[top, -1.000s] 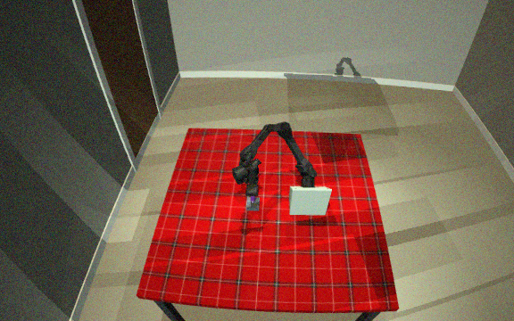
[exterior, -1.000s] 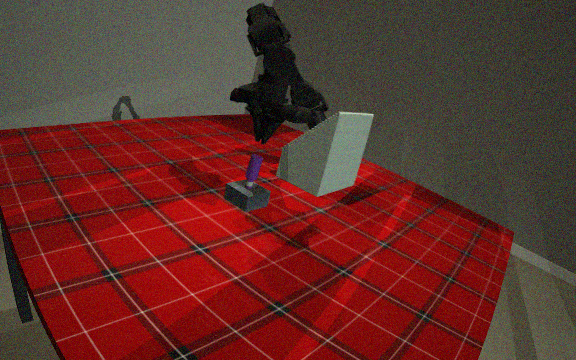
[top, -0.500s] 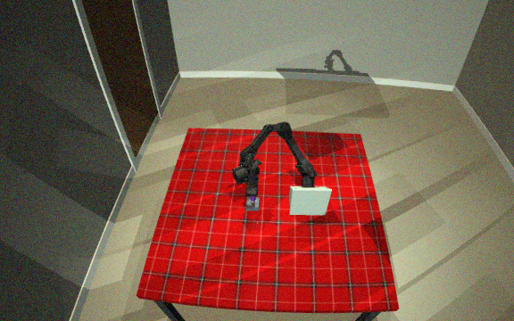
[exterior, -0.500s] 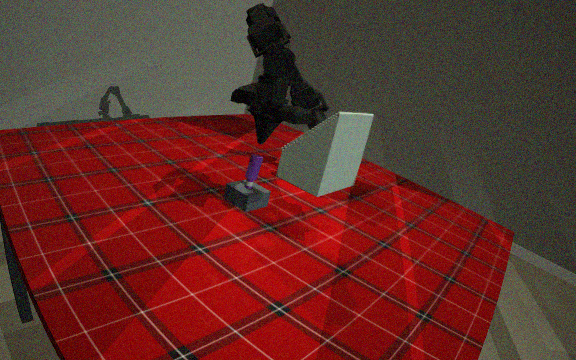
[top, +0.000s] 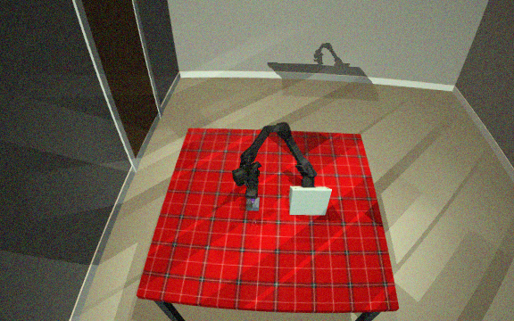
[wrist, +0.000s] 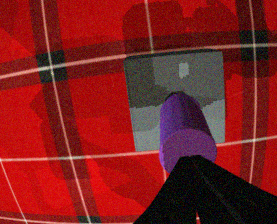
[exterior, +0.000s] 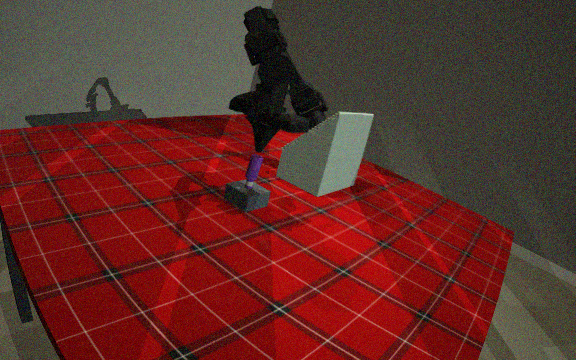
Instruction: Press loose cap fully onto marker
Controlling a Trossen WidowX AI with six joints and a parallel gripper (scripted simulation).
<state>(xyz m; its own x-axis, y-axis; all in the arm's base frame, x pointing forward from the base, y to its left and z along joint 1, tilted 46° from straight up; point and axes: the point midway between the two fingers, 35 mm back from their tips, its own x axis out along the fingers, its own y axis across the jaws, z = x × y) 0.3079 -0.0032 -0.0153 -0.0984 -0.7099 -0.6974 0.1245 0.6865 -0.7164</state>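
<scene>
Right now my gripper tip is 40 mm above the purple cap.
</scene>
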